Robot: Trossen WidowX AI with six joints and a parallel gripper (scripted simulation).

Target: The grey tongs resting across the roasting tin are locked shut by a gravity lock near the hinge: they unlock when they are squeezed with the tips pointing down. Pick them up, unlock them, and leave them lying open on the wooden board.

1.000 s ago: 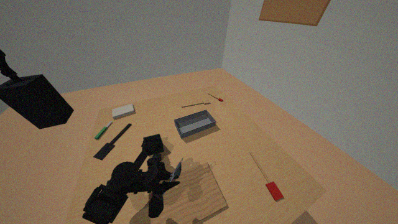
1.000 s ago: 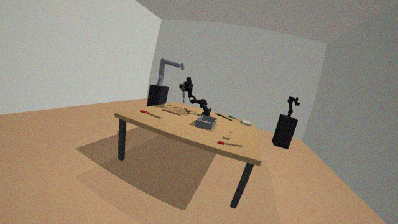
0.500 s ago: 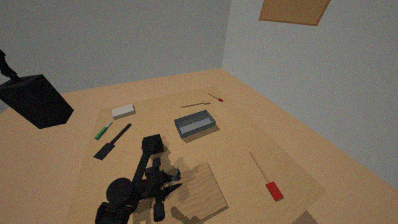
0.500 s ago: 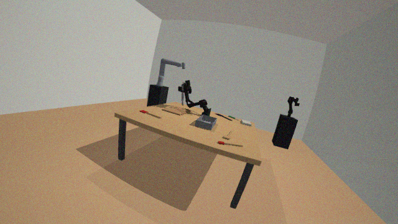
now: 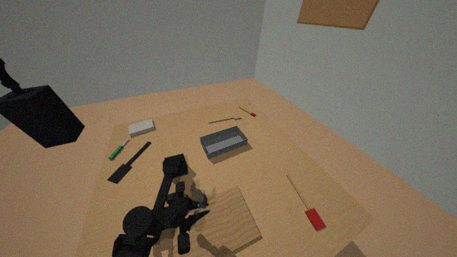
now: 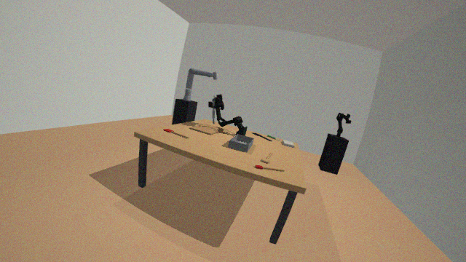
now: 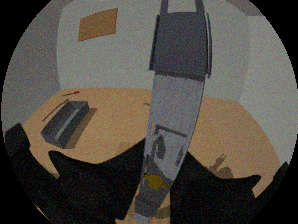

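The yellow lock slider is 40 mm behind my gripper tip. From my gripper tip the other things lie so: wooden board (230 mm below); grey roasting tin (450 mm to the left, 220 mm ahead, 210 mm below); red-handled tool (470 mm ahead, 230 mm below, 100 mm to the right).
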